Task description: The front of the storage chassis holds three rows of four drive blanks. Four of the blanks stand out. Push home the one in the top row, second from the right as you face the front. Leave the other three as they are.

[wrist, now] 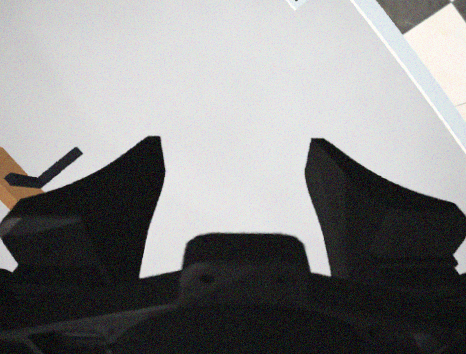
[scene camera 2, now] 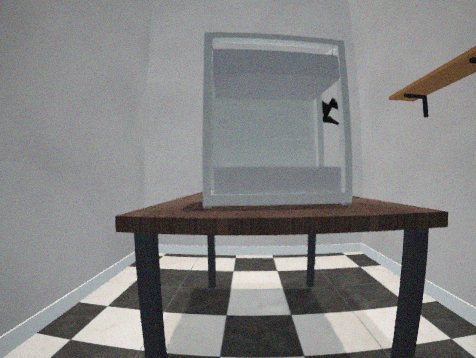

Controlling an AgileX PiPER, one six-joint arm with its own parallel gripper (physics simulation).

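A tall light grey open frame (scene camera 2: pixel 208 120) stands on the table in the scene view. A grey box-like body (scene camera 2: pixel 275 62) fills its upper part, and a lower grey body (scene camera 2: pixel 275 181) crosses near its base. I cannot tell which part is the storage chassis. The drive blanks do not show in either view. My black gripper (scene camera 2: pixel 337 113) (wrist: pixel 235 154) is open, with nothing between its fingers. In the scene view it shows small through the right side of the frame; its depth relative to the frame is hard to tell.
The dark wooden table (scene camera 2: pixel 280 223) carries the frame. A wooden wall shelf (scene camera 2: pixel 440 77) (wrist: pixel 11 192) with black brackets is at the right of the scene view and the left edge of the wrist view. Pale walls and a chequered floor (scene camera 2: pixel 260 335) surround the table.
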